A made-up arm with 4 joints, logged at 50 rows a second.
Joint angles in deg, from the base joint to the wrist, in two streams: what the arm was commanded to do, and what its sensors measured. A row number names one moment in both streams.
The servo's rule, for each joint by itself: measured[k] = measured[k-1] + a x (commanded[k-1-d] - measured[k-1]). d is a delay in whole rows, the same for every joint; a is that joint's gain. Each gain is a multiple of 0.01, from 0.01 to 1. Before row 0 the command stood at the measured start. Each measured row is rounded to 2 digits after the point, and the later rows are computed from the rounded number. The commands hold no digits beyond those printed.
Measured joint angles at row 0:
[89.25 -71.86 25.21 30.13]
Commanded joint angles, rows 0 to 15:
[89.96 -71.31 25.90 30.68]
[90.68 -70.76 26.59 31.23]
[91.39 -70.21 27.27 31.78]
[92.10 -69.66 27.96 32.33]
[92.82 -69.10 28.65 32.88]
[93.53 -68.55 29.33 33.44]
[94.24 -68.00 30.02 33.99]
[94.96 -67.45 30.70 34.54]
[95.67 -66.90 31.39 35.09]
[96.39 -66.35 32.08 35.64]
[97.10 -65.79 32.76 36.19]
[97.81 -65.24 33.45 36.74]
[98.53 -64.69 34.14 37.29]
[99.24 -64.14 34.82 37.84]
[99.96 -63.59 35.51 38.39]
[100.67 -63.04 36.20 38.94]
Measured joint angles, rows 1 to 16:
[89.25 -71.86 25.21 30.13]
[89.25 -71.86 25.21 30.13]
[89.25 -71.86 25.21 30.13]
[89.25 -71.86 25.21 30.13]
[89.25 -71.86 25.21 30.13]
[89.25 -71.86 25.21 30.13]
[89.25 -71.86 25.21 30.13]
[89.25 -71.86 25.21 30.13]
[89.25 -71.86 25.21 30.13]
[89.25 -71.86 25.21 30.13]
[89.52 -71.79 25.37 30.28]
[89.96 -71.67 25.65 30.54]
[90.50 -71.49 26.02 30.87]
[91.11 -71.27 26.47 31.26]
[91.76 -71.01 26.97 31.70]
[92.43 -70.71 27.51 32.17]
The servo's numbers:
d 10
a 0.38 0.12 0.23 0.27

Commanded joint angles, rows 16 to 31:
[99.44 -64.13 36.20 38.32]
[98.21 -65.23 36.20 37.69]
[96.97 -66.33 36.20 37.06]
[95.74 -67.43 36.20 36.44]
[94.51 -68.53 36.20 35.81]
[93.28 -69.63 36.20 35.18]
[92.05 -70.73 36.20 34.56]
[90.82 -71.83 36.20 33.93]
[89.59 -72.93 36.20 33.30]
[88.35 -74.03 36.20 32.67]
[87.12 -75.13 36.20 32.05]
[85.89 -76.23 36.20 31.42]
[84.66 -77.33 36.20 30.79]
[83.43 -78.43 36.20 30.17]
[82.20 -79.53 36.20 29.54]
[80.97 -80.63 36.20 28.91]
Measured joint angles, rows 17 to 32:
[93.12 -70.38 28.09 32.66]
[93.82 -70.03 28.69 33.17]
[94.52 -69.65 29.31 33.69]
[95.23 -69.25 29.95 34.22]
[95.94 -68.83 30.60 34.75]
[96.65 -68.40 31.26 35.29]
[97.36 -67.95 31.92 35.83]
[98.07 -67.49 32.59 36.37]
[98.79 -67.02 33.26 36.92]
[99.50 -66.54 33.94 37.47]
[99.48 -66.25 34.46 37.70]
[99.00 -66.13 34.86 37.70]
[98.23 -66.15 35.17 37.53]
[97.28 -66.30 35.41 37.24]
[96.23 -66.57 35.59 36.85]
[95.11 -66.94 35.73 36.40]

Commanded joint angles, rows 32 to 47:
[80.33 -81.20 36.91 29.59]
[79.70 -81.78 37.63 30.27]
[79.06 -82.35 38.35 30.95]
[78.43 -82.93 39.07 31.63]
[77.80 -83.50 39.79 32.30]
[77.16 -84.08 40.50 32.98]
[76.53 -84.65 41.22 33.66]
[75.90 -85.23 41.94 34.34]
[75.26 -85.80 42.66 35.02]
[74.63 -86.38 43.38 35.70]
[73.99 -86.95 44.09 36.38]
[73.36 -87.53 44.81 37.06]
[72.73 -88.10 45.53 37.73]
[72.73 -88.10 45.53 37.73]
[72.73 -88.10 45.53 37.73]
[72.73 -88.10 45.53 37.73]
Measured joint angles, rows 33 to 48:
[93.95 -67.39 35.84 35.90]
[92.76 -67.92 35.92 35.37]
[91.56 -68.52 35.98 34.81]
[90.34 -69.18 36.03 34.23]
[89.12 -69.89 36.07 33.64]
[87.89 -70.65 36.10 33.04]
[86.66 -71.45 36.12 32.43]
[85.43 -72.29 36.14 31.82]
[84.20 -73.16 36.15 31.20]
[82.97 -74.06 36.16 30.58]
[81.97 -74.92 36.33 30.31]
[81.11 -75.74 36.63 30.30]
[80.33 -76.53 37.03 30.48]
[79.61 -77.30 37.50 30.79]
[78.92 -78.04 38.03 31.20]
[78.25 -78.76 38.60 31.68]

